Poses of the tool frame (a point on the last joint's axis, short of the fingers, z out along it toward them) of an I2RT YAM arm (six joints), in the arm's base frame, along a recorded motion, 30 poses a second.
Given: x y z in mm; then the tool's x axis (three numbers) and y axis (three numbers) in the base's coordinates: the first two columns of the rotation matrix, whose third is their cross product.
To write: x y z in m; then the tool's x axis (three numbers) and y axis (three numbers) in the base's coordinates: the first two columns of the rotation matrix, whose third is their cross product. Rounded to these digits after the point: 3 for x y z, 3 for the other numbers.
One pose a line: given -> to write
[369 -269 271 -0.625 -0.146 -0.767 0.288 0.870 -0.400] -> [0.369 -0.269 0.271 -0.625 -0.146 -0.767 0.288 0.870 -0.400]
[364 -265 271 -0.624 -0.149 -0.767 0.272 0.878 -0.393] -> [0.364 -0.265 0.271 -0.624 -0.149 -0.767 0.272 0.878 -0.393]
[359 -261 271 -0.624 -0.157 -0.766 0.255 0.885 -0.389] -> [0.359 -0.261 0.271 -0.624 -0.157 -0.766 0.255 0.885 -0.389]
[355 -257 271 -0.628 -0.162 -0.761 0.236 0.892 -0.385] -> [0.355 -0.257 0.271 -0.628 -0.162 -0.761 0.236 0.892 -0.385]
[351 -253 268 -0.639 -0.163 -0.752 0.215 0.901 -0.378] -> [0.351 -0.253 0.268 -0.639 -0.163 -0.752 0.215 0.901 -0.378]
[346 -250 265 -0.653 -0.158 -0.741 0.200 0.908 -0.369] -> [0.346 -0.250 0.265 -0.653 -0.158 -0.741 0.200 0.908 -0.369]
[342 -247 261 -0.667 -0.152 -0.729 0.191 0.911 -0.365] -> [0.342 -0.247 0.261 -0.667 -0.152 -0.729 0.191 0.911 -0.365]
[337 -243 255 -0.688 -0.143 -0.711 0.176 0.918 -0.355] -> [0.337 -0.243 0.255 -0.688 -0.143 -0.711 0.176 0.918 -0.355]
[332 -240 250 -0.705 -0.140 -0.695 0.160 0.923 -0.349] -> [0.332 -0.240 0.250 -0.705 -0.140 -0.695 0.160 0.923 -0.349]
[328 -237 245 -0.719 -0.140 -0.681 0.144 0.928 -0.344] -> [0.328 -0.237 0.245 -0.719 -0.140 -0.681 0.144 0.928 -0.344]
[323 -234 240 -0.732 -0.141 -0.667 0.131 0.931 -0.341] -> [0.323 -0.234 0.240 -0.732 -0.141 -0.667 0.131 0.931 -0.341]
